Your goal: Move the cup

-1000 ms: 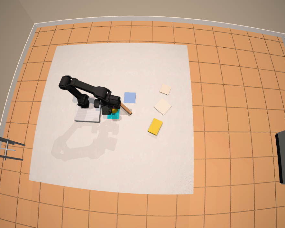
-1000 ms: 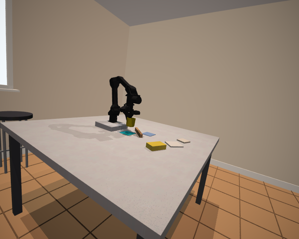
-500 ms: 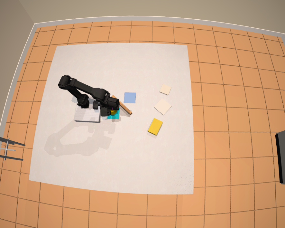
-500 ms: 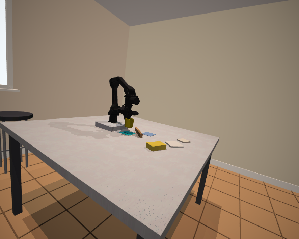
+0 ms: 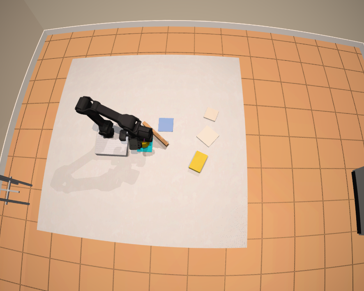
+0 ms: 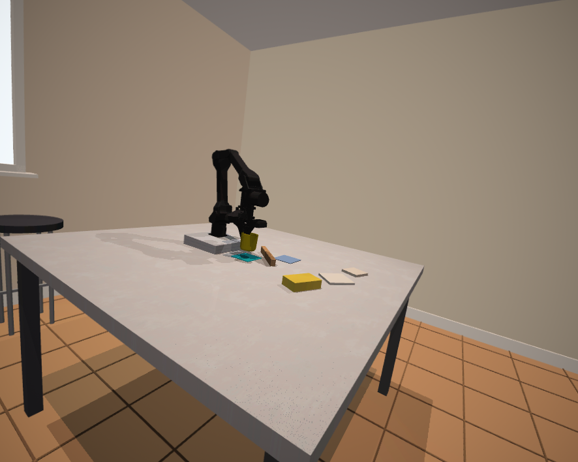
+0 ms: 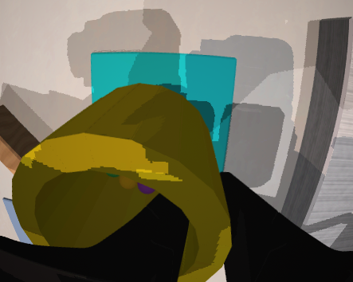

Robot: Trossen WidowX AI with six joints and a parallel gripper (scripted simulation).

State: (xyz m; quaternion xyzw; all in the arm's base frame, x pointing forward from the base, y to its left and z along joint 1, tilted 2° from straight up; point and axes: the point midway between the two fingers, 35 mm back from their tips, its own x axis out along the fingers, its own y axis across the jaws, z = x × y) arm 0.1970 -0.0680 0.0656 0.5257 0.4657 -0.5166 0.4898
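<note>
Right now the cyan pad is 8 cm below my gripper tip and 3 cm ahead of it. From my gripper tip the other things lie so: yellow cup: 2 cm ahead; blue pad: 16 cm ahead, 12 cm to the left, 8 cm below; wooden stick: 9 cm ahead, 6 cm to the left, 6 cm below.
</note>
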